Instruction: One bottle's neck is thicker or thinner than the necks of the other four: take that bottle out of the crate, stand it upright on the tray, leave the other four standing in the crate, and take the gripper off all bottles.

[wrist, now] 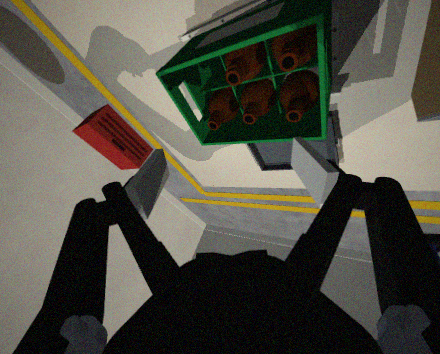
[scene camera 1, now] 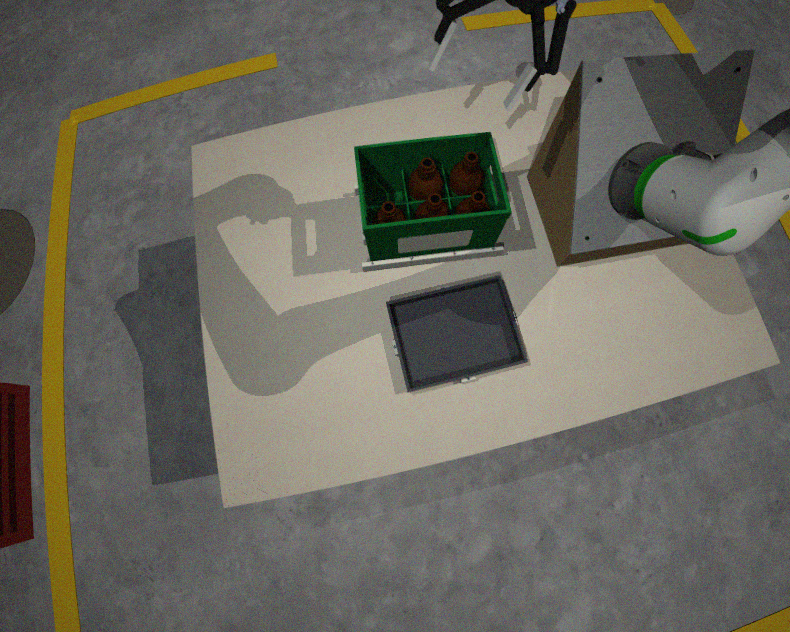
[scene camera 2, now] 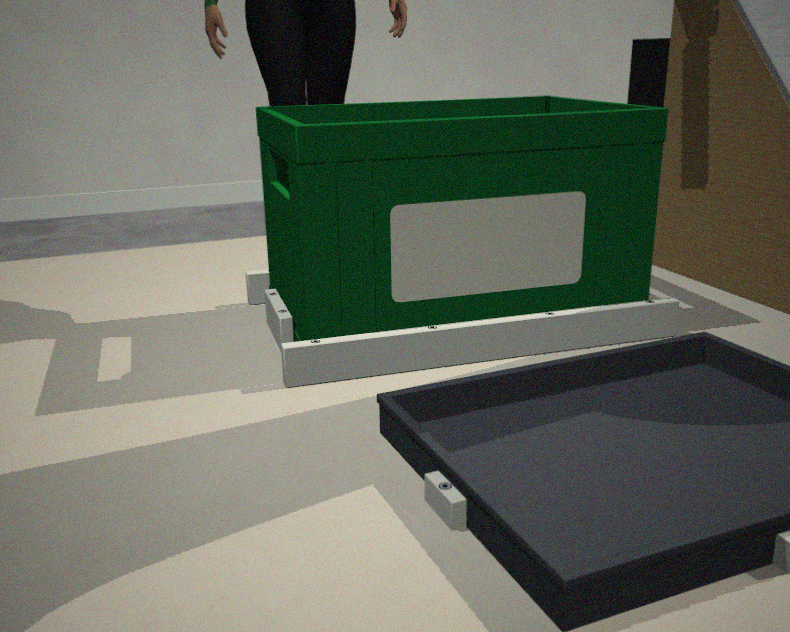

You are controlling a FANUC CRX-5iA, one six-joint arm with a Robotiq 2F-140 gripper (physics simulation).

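Places are measured from the arm's base along level axes (x ahead, y left, z up), in millimetres.
Pixels of known places: gripper, fingertip midpoint: (wrist: 227, 156) (scene camera 1: 470, 87); arm's base at its link origin: (scene camera 1: 641, 181).
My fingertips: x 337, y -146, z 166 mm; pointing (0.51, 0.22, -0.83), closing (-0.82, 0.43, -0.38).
Note:
For each thing: its top centre in the pictures, then the offset to it from my fingertips. "pt": a spot on its surface instead.
- green crate at its top centre: (scene camera 2: 446, 108) (wrist: 238, 105) (scene camera 1: 430, 177) 67 mm ahead, 35 mm left, 165 mm down
- middle bottle at its top centre: (scene camera 1: 435, 198) (wrist: 248, 119) 69 mm ahead, 76 mm left, 177 mm down
- dark tray at a spot on its surface: (scene camera 2: 625, 474) pt 114 mm ahead, 317 mm left, 335 mm down
The green crate (scene camera 1: 488, 230) (scene camera 2: 461, 172) (wrist: 265, 140) holds five brown bottles, standing. In its back row are a left bottle (scene camera 1: 425, 183) (wrist: 245, 64) and a right bottle (scene camera 1: 467, 176) (wrist: 296, 46); the back left cell is empty. In front are a left bottle (scene camera 1: 390, 212) (wrist: 223, 106), a middle bottle (scene camera 1: 432, 208) (wrist: 257, 100) and a right bottle (scene camera 1: 475, 202) (wrist: 301, 91). The back right mouth looks widest in the wrist view, but I cannot tell the odd neck surely. The dark tray (scene camera 1: 461, 345) (scene camera 2: 625, 474) (wrist: 272, 155) is empty. My gripper (scene camera 1: 471, 85) (wrist: 227, 156) is open, behind and above the crate, touching nothing.
The arm's pedestal (scene camera 1: 609, 164) (scene camera 2: 724, 217) stands right of the crate. Pale bars (scene camera 1: 434, 257) (scene camera 2: 487, 345) edge the crate's base, and small blocks (scene camera 2: 446, 498) edge the tray. A red box (scene camera 1: 16, 461) (wrist: 112, 140) lies far left. A person (scene camera 2: 299, 52) stands behind the crate.

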